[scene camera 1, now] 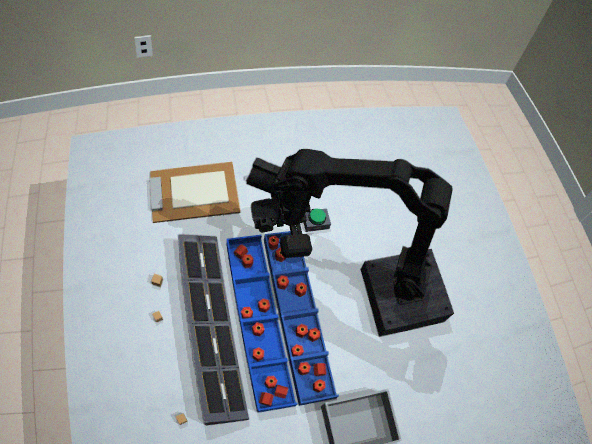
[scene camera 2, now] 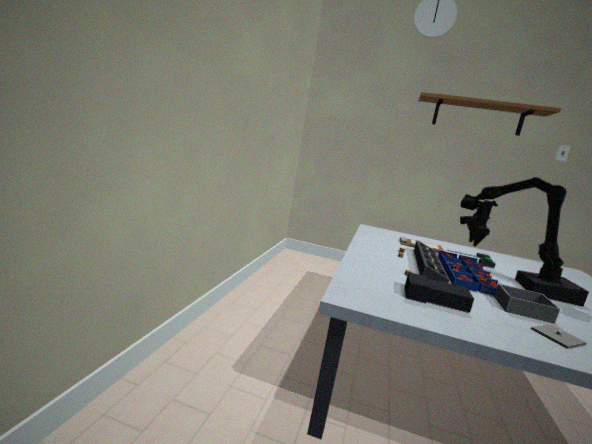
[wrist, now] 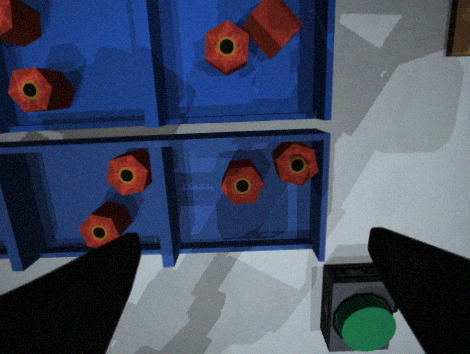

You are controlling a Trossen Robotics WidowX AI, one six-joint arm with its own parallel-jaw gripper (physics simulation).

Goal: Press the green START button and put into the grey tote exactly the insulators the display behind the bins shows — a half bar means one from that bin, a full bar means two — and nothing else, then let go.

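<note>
The green START button stands on a dark box beyond the far end of the blue bins. Two rows of blue bins hold several red hexagonal insulators, some upright, some on their sides. The dark display behind the bins shows dark cells with pale centre marks; I make out no lit bars. The grey tote stands at the near end; its visible floor is bare. My gripper is open and empty, above the far end of the right row, beside the button.
A brown clipboard lies beyond the display. Small wooden cubes lie left of the display. In scene camera 2, a long black box stands at the display's near end, and a thin plate with a knob lies near the tote.
</note>
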